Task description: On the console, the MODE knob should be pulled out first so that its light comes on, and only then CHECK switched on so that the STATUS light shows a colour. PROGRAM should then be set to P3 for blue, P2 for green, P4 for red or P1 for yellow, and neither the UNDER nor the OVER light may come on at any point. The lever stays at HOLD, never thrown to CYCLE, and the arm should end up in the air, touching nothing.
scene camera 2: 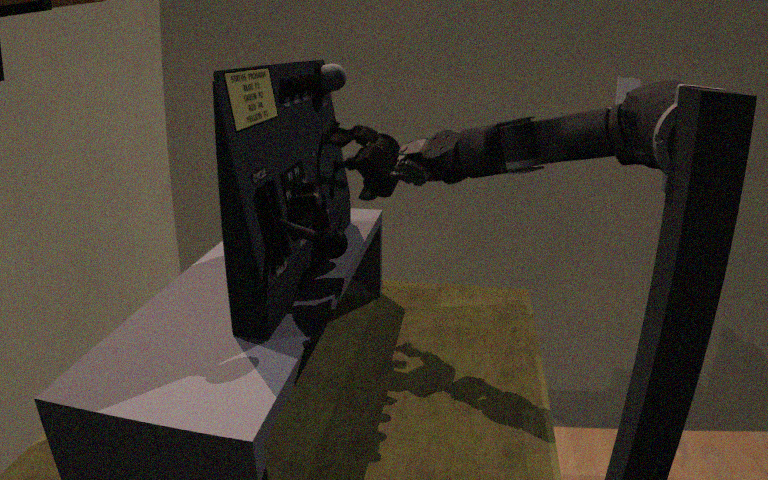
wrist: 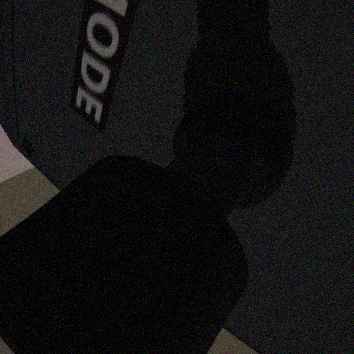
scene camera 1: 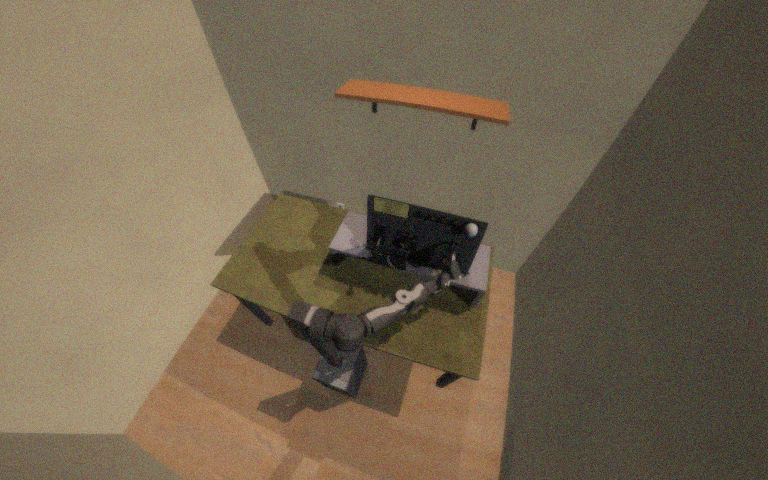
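The dark console (scene camera 1: pixel 433 226) (scene camera 2: pixel 271 150) (wrist: pixel 320 180) stands upright, with the MODE label (wrist: pixel 95 70) in the wrist view. My gripper (scene camera 1: pixel 457 270) (scene camera 2: pixel 346 168) is open at the console's right part, its fingers apart around the MODE knob (wrist: pixel 120 250), which fills the wrist view's lower left as a black shape. One finger (wrist: pixel 237 105) overlaps the knob; contact cannot be told. No lit MODE light is visible. The round STATUS light (scene camera 1: pixel 471 229) (scene camera 2: pixel 333 76) is pale grey, without colour. The lever's ball (scene camera 2: pixel 331 244) is low, away from the CYCLE label (scene camera 2: pixel 259 174). CHECK and PROGRAM are too dark to read.
A yellow card (scene camera 1: pixel 390 207) (scene camera 2: pixel 252 99) is on the console's upper left. The console stands on a pale raised block (scene camera 1: pixel 481 266) (scene camera 2: pixel 169 350) on the green table (scene camera 1: pixel 436 342) (scene camera 2: pixel 481 322). An orange shelf (scene camera 1: pixel 424 99) is on the wall above.
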